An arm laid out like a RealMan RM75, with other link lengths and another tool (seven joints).
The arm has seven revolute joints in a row. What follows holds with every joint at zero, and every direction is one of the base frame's. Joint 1 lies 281.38 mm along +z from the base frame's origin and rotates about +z. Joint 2 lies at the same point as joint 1 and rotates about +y. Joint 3 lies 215.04 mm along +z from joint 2 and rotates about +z. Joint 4 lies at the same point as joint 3 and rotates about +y. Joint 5 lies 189.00 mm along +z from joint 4 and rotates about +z. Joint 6 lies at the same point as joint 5 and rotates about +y. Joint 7 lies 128.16 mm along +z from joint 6 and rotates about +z. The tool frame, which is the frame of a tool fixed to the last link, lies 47.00 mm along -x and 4.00 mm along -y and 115.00 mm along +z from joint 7; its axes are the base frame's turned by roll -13.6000, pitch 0.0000 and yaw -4.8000 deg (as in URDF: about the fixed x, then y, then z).
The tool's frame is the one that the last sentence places.
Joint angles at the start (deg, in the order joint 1, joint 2, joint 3, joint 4, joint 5, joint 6, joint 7): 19.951, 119.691, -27.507, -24.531, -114.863, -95.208, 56.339
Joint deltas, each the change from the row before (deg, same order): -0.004, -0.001, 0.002, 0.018, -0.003, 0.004, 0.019; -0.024, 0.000, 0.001, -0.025, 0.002, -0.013, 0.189; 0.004, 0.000, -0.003, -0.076, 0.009, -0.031, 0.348; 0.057, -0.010, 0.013, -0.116, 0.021, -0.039, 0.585; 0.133, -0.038, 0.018, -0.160, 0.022, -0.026, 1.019; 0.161, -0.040, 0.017, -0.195, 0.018, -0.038, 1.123; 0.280, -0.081, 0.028, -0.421, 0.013, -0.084, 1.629; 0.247, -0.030, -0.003, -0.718, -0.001, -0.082, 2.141; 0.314, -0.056, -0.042, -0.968, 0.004, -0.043, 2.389
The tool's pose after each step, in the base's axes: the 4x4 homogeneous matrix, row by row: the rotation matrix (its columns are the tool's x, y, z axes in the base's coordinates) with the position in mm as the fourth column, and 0 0 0 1 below. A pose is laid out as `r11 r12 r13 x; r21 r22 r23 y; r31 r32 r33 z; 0 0 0 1`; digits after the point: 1 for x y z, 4 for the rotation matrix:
0.7478 -0.3068 -0.5888 183.1; -0.1932 -0.9490 0.2492 289.5; -0.6352 -0.0726 -0.7689 4.1; 0 0 0 1
0.7464 -0.3093 -0.5892 183.3; -0.1960 -0.9483 0.2496 289.5; -0.6360 -0.0708 -0.7685 4.2; 0 0 0 1
0.7443 -0.3128 -0.5901 183.4; -0.2001 -0.9474 0.2498 289.8; -0.6372 -0.0678 -0.7677 4.4; 0 0 0 1
0.7408 -0.3181 -0.5917 183.4; -0.2064 -0.9460 0.2501 290.6; -0.6392 -0.0631 -0.7664 4.9; 0 0 0 1
0.7348 -0.3274 -0.5940 183.4; -0.2178 -0.9433 0.2505 292.1; -0.6423 -0.0547 -0.7645 5.7; 0 0 0 1
0.7284 -0.3370 -0.5966 183.2; -0.2298 -0.9404 0.2507 293.7; -0.6455 -0.0455 -0.7624 6.6; 0 0 0 1
0.7205 -0.3488 -0.5993 183.0; -0.2450 -0.9366 0.2505 296.3; -0.6487 -0.0337 -0.7603 8.3; 0 0 0 1
0.7108 -0.3650 -0.6014 183.0; -0.2653 -0.9308 0.2513 299.5; -0.6515 -0.0191 -0.7584 10.3; 0 0 0 1
0.7020 -0.3813 -0.6015 183.1; -0.2857 -0.9245 0.2526 303.4; -0.6524 -0.0054 -0.7579 12.8; 0 0 0 1

